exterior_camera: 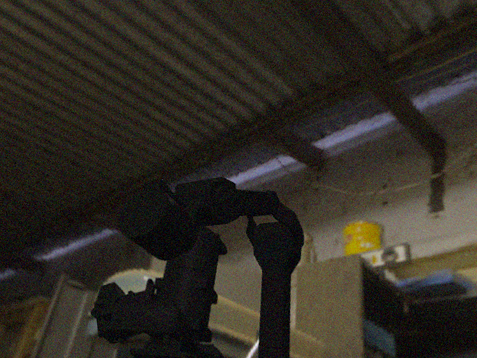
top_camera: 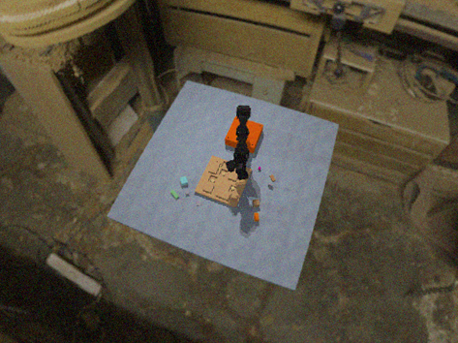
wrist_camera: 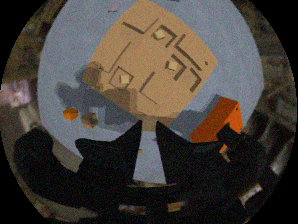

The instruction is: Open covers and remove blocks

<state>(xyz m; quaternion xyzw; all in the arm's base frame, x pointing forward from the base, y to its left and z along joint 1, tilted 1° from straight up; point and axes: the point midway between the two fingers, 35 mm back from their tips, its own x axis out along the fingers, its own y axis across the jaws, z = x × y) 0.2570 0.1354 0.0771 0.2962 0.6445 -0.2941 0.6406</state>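
My gripper tip is 7 cm short of the tan puzzle board, 10 cm to the left of it and 10 cm above it. The rest, counted from my gripper tip: magenta piece (14 cm behind, 7 cm to the left, 10 cm below); small grey piece (6 cm behind, 20 cm to the left, 10 cm below); brown block (10 cm ahead, 18 cm to the left, 10 cm below).
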